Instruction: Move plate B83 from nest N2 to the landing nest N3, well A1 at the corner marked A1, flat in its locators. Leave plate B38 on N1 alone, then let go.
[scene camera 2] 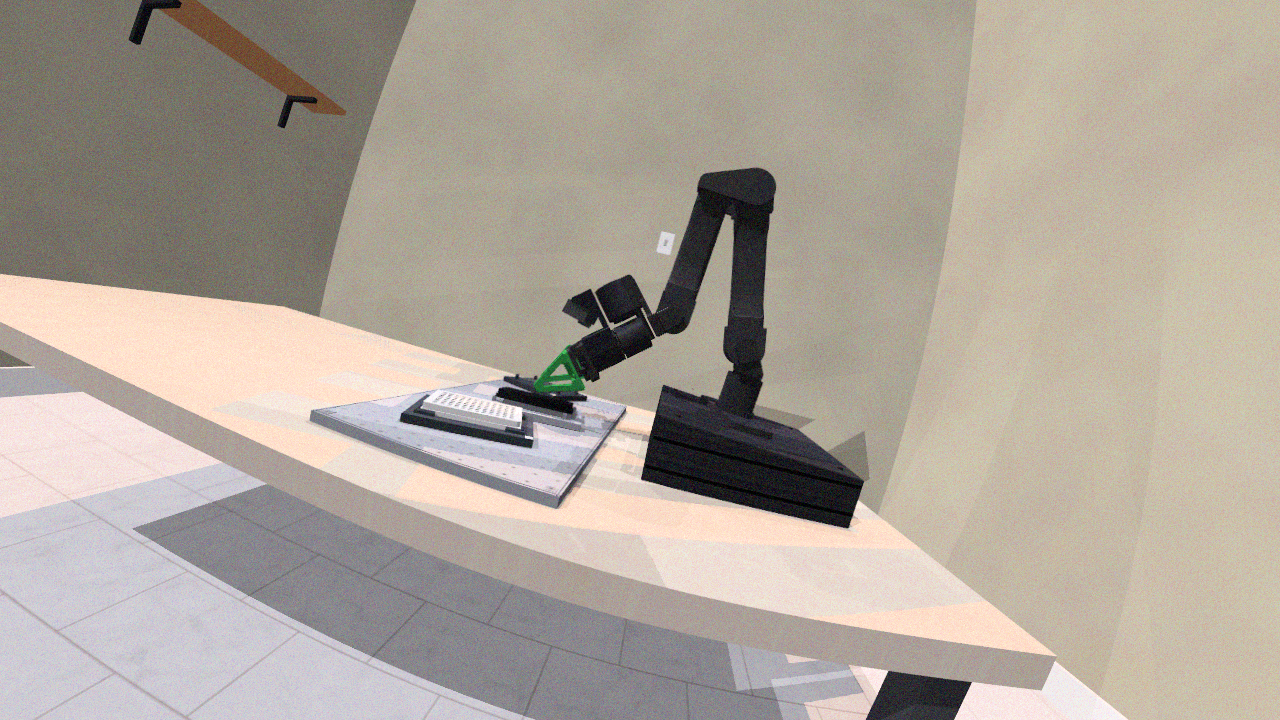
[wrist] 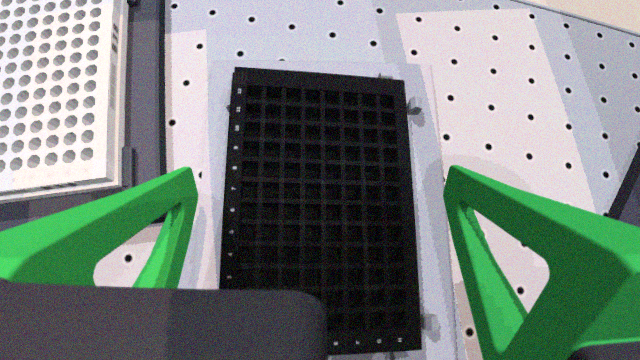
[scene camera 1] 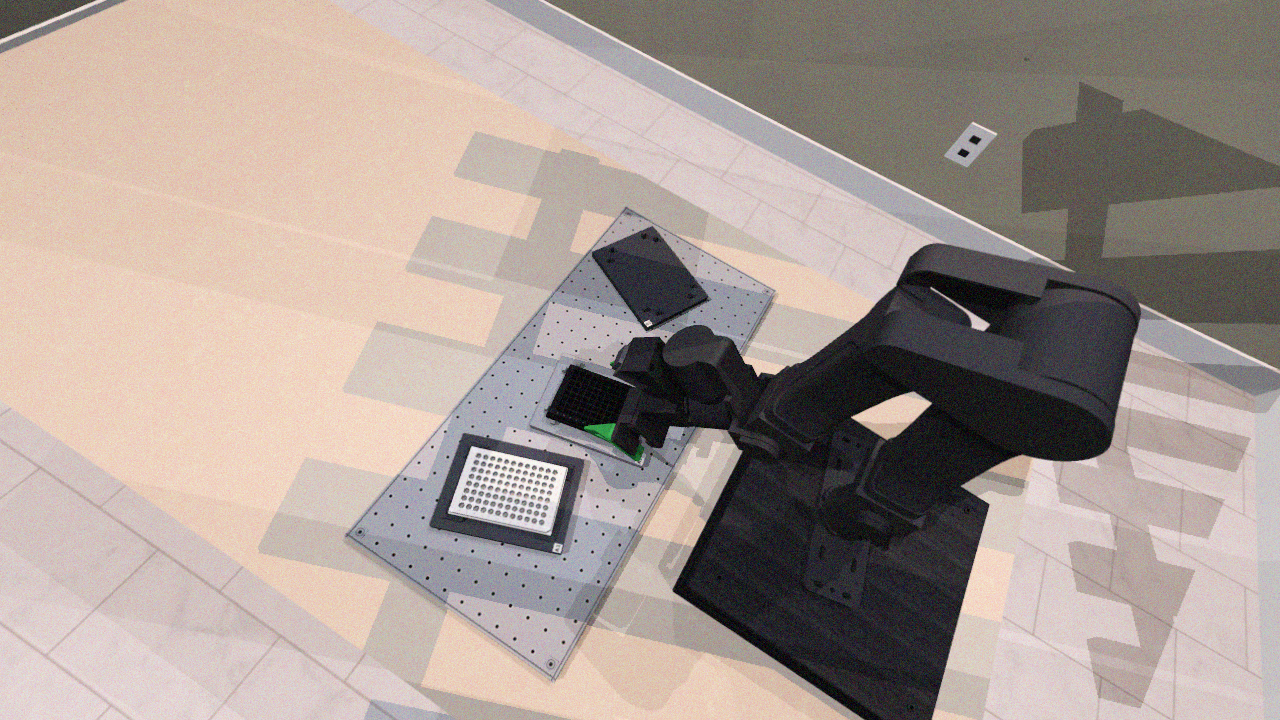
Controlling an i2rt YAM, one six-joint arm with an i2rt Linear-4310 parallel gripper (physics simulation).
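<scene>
Black plate B83 (scene camera 1: 581, 394) (scene camera 2: 537, 402) (wrist: 320, 200) lies within the clear nest (scene camera 1: 539, 424) (wrist: 429, 150) at the board's middle and looks flat. Locators show beside its edges. Its numbers run down to low values at lower left in the wrist view; the A1 corner is hidden by the gripper body. My gripper (scene camera 1: 608, 396) (scene camera 2: 541, 390) (wrist: 320, 180) is open around the plate, with a gap at each side. White plate B38 (scene camera 1: 510, 488) (scene camera 2: 472, 409) (wrist: 50, 100) sits in a dark nest (scene camera 1: 572, 501) (wrist: 147, 100). Nest labels are too small to read.
Another dark nest (scene camera 1: 650, 277), holding no plate, lies at the far end of the perforated board (scene camera 1: 501, 582) (scene camera 2: 501, 474). The arm's black base block (scene camera 1: 760, 617) (scene camera 2: 751, 479) stands beside the board. A wall shelf (scene camera 2: 259, 62) shows high at upper left.
</scene>
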